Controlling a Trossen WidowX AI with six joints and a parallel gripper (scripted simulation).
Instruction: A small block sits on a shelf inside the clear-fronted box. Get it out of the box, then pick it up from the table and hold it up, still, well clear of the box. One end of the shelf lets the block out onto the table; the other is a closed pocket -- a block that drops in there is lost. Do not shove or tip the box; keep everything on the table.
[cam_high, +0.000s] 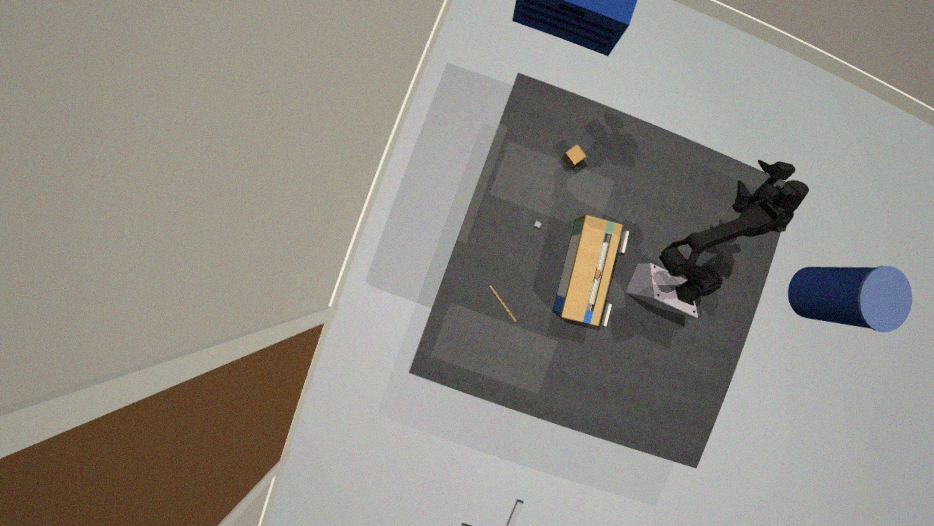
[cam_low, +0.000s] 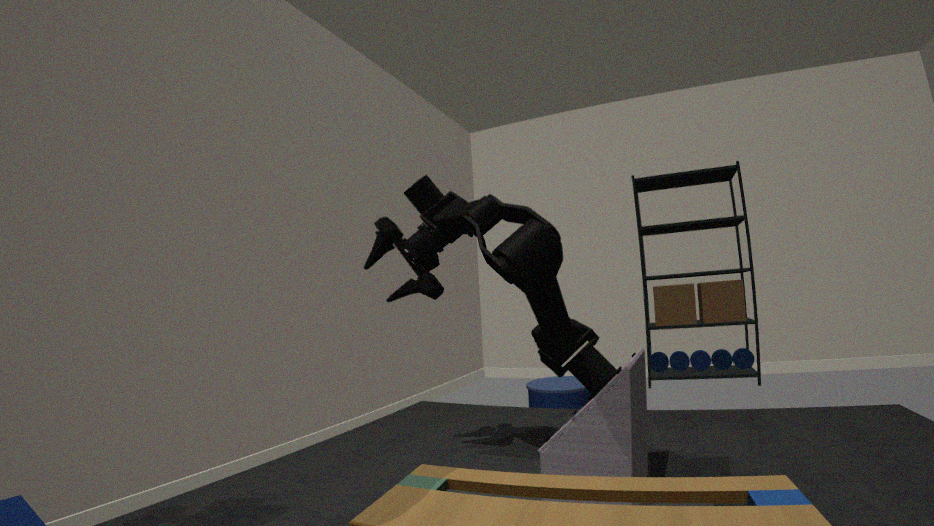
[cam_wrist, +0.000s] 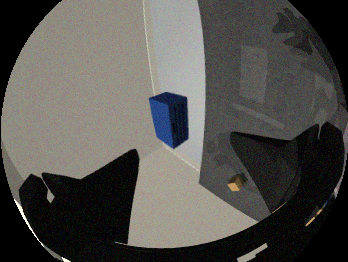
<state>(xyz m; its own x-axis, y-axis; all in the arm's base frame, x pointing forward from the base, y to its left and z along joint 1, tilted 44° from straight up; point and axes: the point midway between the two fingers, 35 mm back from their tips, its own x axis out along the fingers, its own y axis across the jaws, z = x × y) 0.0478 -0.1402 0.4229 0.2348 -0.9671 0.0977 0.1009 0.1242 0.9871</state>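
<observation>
Right now my gripper tip is 450 mm to the right of the box, 300 mm above it and 260 mm short of it. Round my gripper tip: tan cube (480 mm ahead, 330 mm below, 40 mm to the left); thin orange stick (680 mm to the left, 550 mm ahead, 360 mm below); brown block (450 mm to the left, 270 mm below, 270 mm ahead).
</observation>
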